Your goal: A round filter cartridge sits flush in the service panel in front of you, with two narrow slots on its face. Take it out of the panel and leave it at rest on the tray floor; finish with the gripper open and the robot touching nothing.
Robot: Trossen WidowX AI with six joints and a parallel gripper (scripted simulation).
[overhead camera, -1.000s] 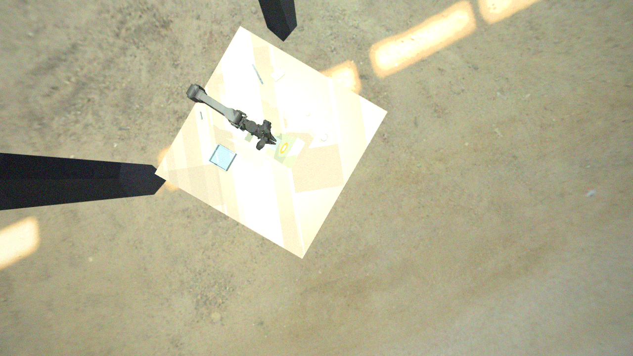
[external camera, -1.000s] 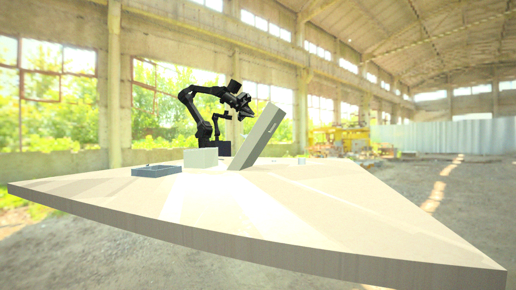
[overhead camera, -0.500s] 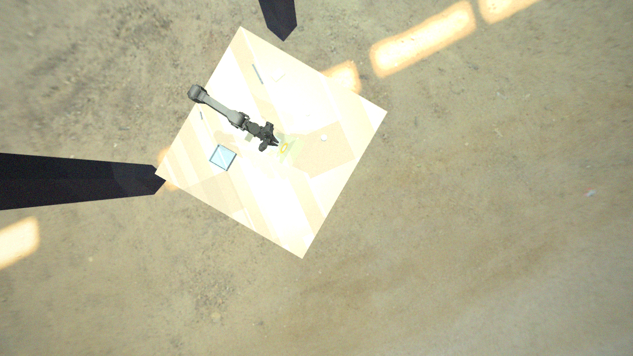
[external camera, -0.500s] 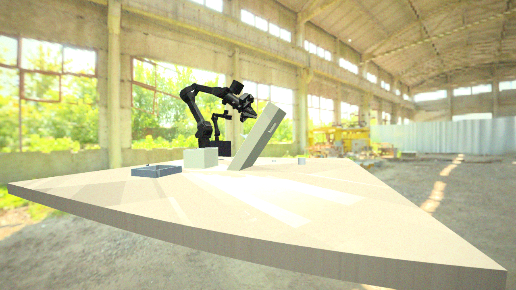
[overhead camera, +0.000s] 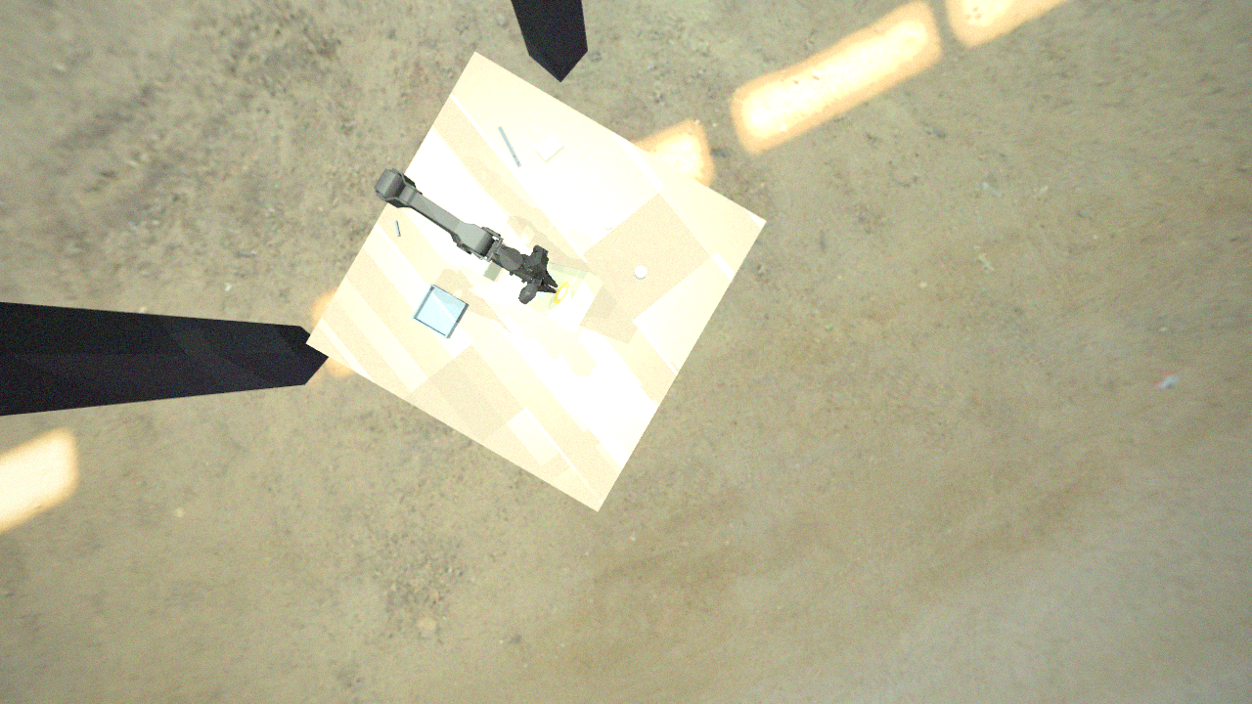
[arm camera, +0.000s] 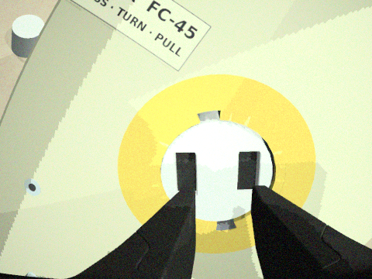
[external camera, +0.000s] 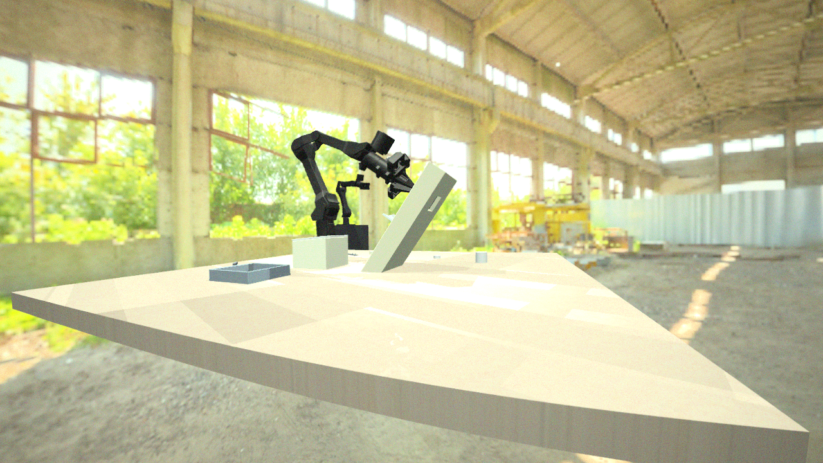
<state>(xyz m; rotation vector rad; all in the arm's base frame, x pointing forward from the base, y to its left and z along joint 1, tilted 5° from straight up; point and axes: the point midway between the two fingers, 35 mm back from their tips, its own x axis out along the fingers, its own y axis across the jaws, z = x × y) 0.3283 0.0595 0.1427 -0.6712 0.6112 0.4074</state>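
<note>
The round filter cartridge lies 30 mm ahead of my gripper tip and 20 mm below it. Round my gripper tip: white square (440 mm behind, 400 mm to the left, 250 mm below); then service panel (20 mm behind, 100 mm below); then blue-grey tray (350 mm behind, 350 mm to the right, 250 mm below).
</note>
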